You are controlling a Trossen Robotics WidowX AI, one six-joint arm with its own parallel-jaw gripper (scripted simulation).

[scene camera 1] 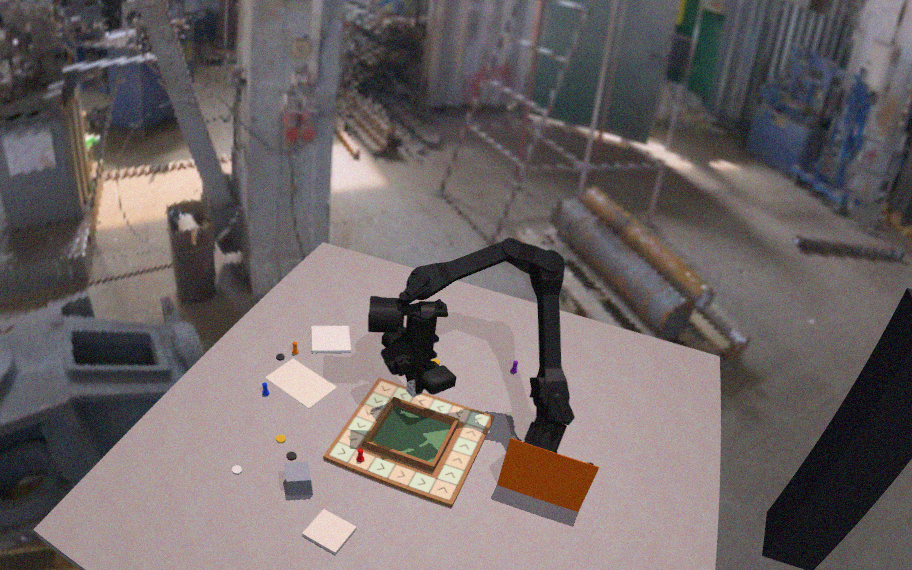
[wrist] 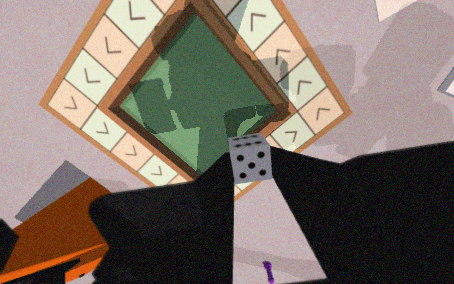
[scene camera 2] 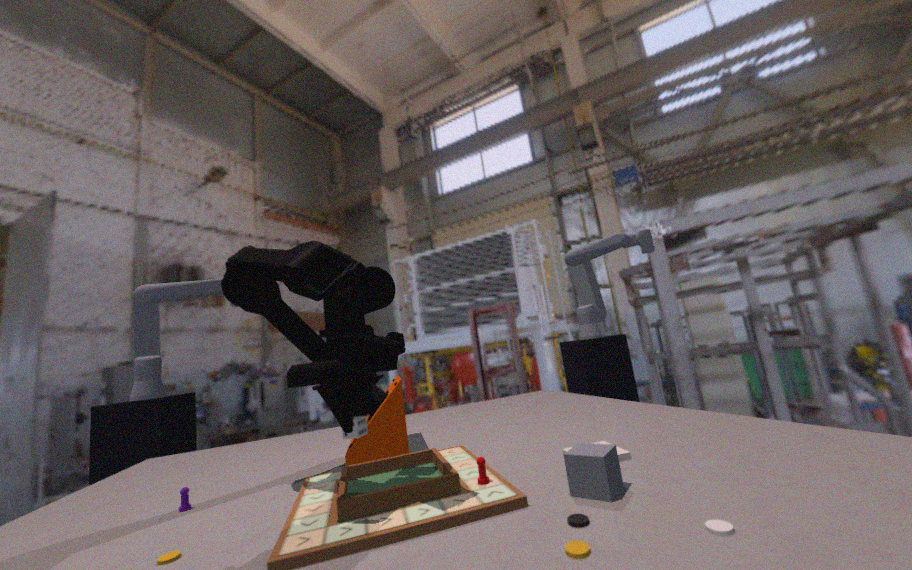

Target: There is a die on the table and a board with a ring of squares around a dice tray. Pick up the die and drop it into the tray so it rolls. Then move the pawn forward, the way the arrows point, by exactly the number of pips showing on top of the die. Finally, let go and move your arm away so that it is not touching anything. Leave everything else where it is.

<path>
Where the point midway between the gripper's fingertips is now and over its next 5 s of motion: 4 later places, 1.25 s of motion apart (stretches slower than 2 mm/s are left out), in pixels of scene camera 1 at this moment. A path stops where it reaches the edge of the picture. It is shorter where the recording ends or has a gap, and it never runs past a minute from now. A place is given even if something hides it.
My gripper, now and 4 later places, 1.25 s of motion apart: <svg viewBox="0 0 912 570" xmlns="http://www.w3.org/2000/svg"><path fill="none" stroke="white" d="M414 389L417 423L415 401L399 416L359 447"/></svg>
</path>
